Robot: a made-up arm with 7 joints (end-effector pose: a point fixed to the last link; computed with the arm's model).
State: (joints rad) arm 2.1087 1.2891 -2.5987 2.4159 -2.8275 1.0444 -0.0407
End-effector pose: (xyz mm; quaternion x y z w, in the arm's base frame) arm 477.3 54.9 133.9 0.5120 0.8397 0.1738 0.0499
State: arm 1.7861 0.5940 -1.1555 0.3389 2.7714 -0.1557 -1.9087
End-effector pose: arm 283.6 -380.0 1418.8 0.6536 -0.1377 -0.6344 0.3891
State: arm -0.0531 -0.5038 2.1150 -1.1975 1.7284 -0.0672 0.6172
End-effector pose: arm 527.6 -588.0 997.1 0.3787 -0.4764 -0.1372 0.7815
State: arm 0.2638 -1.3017 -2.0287 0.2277 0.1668 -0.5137 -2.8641
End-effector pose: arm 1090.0 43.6 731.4 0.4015 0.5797 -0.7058 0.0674
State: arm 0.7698 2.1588 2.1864 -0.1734 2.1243 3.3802 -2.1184
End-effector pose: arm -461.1 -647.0 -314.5 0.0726 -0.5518 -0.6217 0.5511
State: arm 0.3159 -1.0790 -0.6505 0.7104 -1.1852 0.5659 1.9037
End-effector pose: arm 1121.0 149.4 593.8 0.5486 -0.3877 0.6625 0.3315
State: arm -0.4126 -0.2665 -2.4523 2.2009 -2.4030 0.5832 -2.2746
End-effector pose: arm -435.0 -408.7 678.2 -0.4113 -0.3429 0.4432 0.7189
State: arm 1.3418 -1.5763 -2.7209 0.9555 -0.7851 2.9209 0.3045
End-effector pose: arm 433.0 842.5 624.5 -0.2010 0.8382 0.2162 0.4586
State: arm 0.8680 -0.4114 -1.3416 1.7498 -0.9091 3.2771 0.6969
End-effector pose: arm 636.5 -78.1 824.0 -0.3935 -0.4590 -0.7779 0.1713
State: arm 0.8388 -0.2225 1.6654 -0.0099 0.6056 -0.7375 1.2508
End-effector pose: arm 117.8 176.2 1462.2 -0.5524 -0.6835 0.3312 0.3436
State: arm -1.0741 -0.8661 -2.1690 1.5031 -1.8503 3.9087 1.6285
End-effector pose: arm -242.0 -596.7 978.6 0.8027 -0.5464 0.2379 0.0234
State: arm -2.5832 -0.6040 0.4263 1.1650 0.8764 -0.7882 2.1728
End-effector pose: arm -573.7 -635.9 634.0 0.2973 0.7151 0.3797 0.5060
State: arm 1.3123 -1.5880 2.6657 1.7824 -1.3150 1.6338 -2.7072
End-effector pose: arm 74.7 599.0 901.3 0.2213 -0.0173 -0.9461 0.2360
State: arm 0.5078 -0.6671 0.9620 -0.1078 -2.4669 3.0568 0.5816
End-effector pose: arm 438.9 187.8 1240.4 0.2617 -0.5855 -0.7666 0.0311
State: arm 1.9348 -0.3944 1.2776 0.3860 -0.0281 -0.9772 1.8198
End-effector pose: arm -360.1 400.6 1286.3 0.7737 0.6061 -0.1398 0.1202
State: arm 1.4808 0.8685 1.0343 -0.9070 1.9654 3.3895 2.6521
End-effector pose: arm 175.5 -857.2 719.6 -0.2553 -0.1130 -0.6060 0.7449
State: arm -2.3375 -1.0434 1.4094 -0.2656 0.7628 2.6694 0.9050
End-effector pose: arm -721.2 -523.9 839.4 -0.7819 0.1779 0.5973 0.0117
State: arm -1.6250 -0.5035 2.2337 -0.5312 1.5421 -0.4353 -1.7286
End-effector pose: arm -336.5 -550.9 1294.3 -0.3913 0.5413 0.7117 0.2177
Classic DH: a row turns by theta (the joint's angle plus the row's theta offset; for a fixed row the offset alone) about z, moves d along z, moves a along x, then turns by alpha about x. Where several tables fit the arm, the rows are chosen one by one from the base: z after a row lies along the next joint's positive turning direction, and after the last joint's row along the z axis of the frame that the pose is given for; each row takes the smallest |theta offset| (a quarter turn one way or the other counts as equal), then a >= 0, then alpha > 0; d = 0 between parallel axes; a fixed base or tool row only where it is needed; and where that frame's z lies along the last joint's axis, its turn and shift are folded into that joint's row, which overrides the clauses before.
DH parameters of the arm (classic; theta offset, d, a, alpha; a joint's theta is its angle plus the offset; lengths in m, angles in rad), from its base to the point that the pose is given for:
joint 1: 0 0.339 0 1.5708
joint 2: 0 0.068 0 -1.5708
joint 3: 0 0.565 0.029 -1.5708
joint 4: 0 0.077 -0.026 1.5708
joint 5: 0 0.525 0 1.5708
joint 6: 1.5708 0.095 0.079 1.5708
joint 7: 0 0.011 0 0

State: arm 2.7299 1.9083 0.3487 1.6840 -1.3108 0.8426 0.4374
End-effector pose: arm 615.0 -532.7 652.7 -0.1836 -0.0157 -0.5999 0.7785
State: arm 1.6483 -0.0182 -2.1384 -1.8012 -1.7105 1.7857 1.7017
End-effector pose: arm -251.3 372.9 672.3 -0.7345 0.2527 0.5865 0.2295
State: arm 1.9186 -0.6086 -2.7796 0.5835 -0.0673 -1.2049 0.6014
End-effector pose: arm 69.9 323.7 1354.2 0.6974 -0.6852 0.1621 0.1338
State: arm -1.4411 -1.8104 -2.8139 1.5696 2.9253 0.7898 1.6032
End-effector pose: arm -331.9 -684.4 732.7 0.1604 0.5034 -0.8490 0.0096
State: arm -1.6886 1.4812 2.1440 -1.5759 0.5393 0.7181 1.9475
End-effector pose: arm -461.8 574.0 714.4 -0.5450 -0.3968 0.0953 0.7324
